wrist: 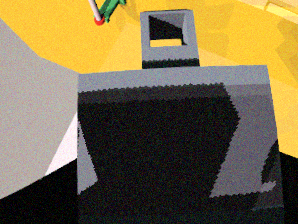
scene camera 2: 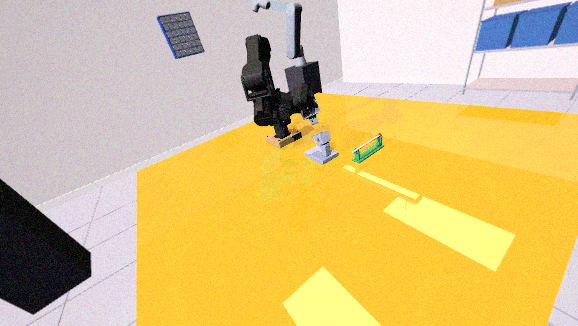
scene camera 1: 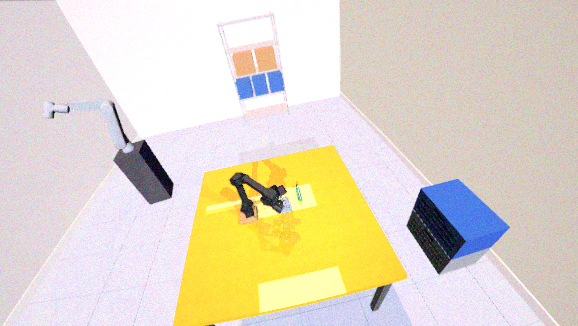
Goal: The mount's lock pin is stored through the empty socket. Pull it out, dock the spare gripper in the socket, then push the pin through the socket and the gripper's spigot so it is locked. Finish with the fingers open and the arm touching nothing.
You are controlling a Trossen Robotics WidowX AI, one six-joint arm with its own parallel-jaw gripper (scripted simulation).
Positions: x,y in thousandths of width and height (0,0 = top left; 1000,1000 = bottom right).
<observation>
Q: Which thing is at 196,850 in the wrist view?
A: The gripper.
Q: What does the gripper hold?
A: A spare gripper.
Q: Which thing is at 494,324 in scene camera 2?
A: The gripper.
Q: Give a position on a spare gripper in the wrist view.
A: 592,600
</observation>
